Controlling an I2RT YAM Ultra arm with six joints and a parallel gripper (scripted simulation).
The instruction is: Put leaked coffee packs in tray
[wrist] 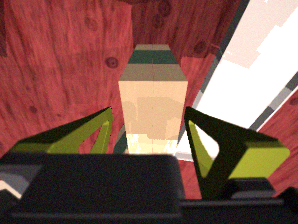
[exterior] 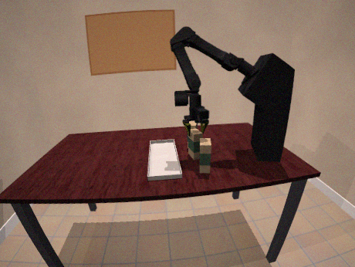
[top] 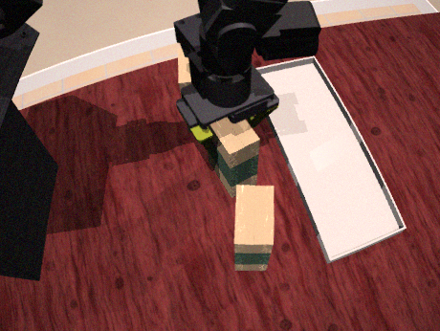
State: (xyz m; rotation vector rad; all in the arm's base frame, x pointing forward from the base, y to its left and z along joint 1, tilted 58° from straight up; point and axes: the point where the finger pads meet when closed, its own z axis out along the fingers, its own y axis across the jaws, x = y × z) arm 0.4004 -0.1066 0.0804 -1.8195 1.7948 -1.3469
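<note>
Right now my hand is 150 mm short of the white tray, 120 mm above it and 80 mm to the left of it.
</note>
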